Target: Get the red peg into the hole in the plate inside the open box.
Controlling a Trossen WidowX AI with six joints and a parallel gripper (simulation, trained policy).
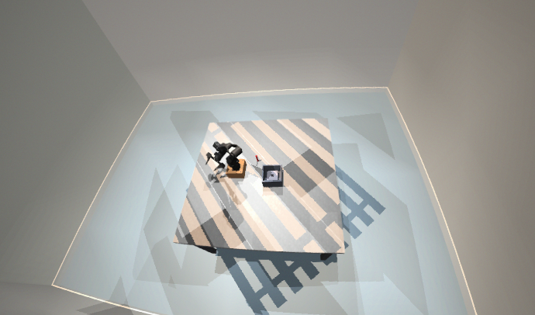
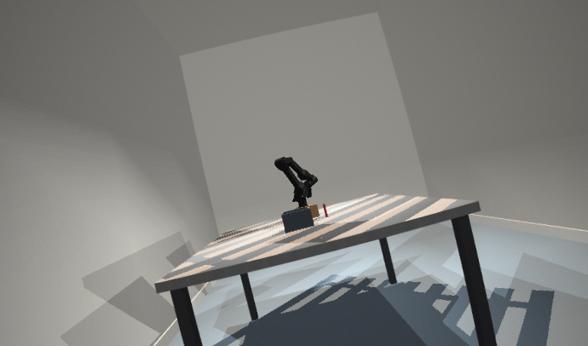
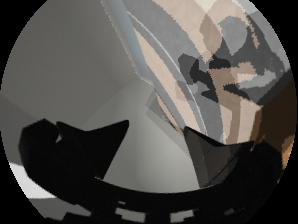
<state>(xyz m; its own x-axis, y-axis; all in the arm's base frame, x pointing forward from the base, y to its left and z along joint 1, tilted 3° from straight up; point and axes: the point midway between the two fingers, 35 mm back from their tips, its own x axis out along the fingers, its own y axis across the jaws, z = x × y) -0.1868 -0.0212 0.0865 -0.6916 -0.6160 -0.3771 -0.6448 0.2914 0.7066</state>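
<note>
Now: the red peg 38 cm ahead of my gripper tip, 15 cm to the left of it and 11 cm below it. Round my gripper tip: pale plate (53 cm ahead, 4 cm to the right, 10 cm below); dark box (53 cm ahead, 4 cm to the right, 12 cm below).
</note>
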